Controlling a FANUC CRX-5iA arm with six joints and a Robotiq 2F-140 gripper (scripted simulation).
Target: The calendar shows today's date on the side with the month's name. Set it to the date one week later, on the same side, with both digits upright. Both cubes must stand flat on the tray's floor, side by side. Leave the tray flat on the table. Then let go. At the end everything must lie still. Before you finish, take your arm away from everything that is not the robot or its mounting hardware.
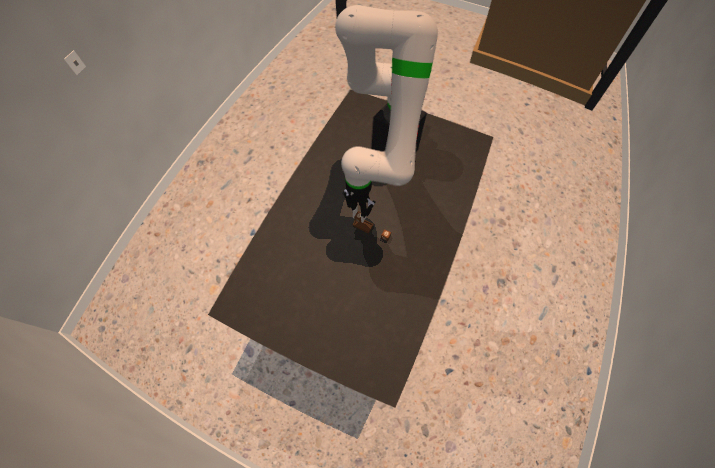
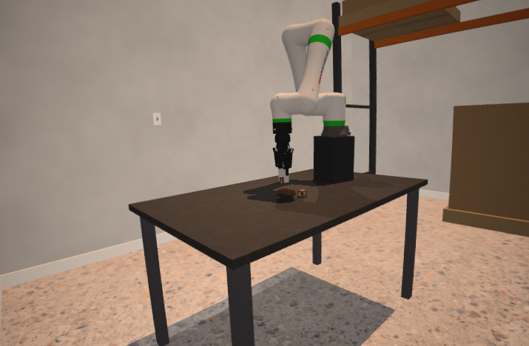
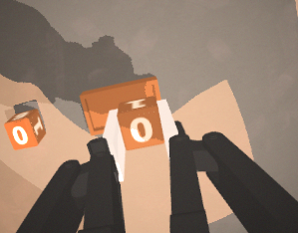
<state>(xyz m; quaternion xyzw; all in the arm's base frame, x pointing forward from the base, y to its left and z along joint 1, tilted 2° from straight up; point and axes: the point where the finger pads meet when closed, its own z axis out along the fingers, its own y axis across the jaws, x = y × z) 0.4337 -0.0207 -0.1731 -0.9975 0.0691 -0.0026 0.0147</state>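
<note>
Now: the brown tray 8 cm below my hand and 2 cm to the left of it.
</note>
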